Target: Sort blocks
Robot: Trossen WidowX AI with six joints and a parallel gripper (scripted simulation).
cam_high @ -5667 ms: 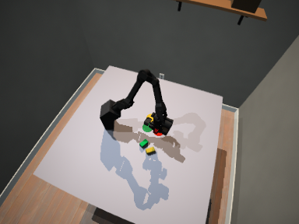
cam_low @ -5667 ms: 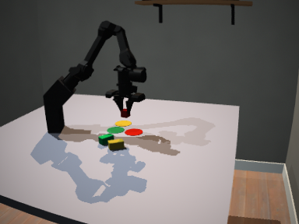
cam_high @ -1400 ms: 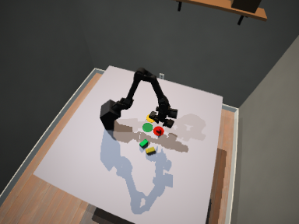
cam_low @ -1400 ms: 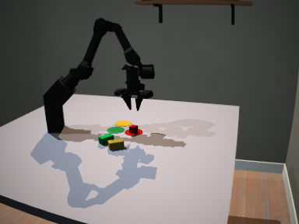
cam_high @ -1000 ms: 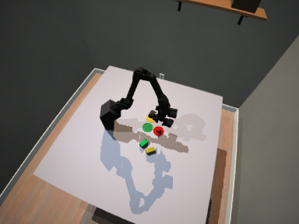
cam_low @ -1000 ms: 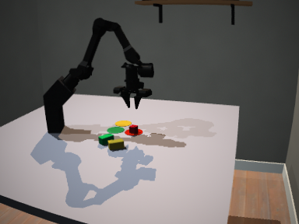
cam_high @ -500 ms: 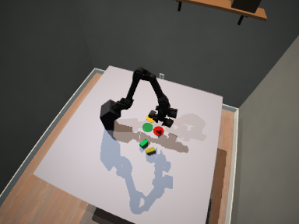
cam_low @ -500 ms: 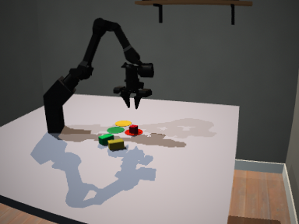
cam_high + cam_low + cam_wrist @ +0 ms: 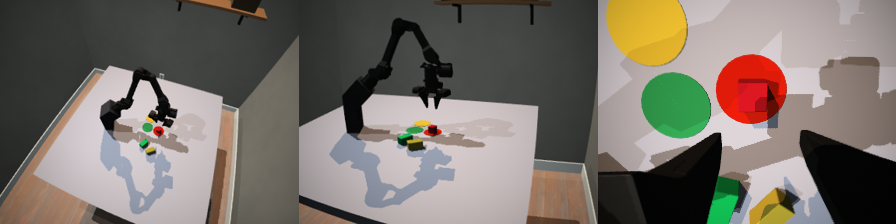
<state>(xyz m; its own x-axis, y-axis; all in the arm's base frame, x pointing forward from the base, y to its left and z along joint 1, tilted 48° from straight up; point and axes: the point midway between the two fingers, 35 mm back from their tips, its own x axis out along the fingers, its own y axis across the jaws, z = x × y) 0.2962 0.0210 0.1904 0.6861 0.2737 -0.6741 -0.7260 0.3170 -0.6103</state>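
My hand is 6 cm past the green block, 16 cm to the left of it and 14 cm above it. Round my hand: red block: 14 cm below; green circle: 10 cm behind, 1 cm to the right, 16 cm below; red circle: 16 cm below.
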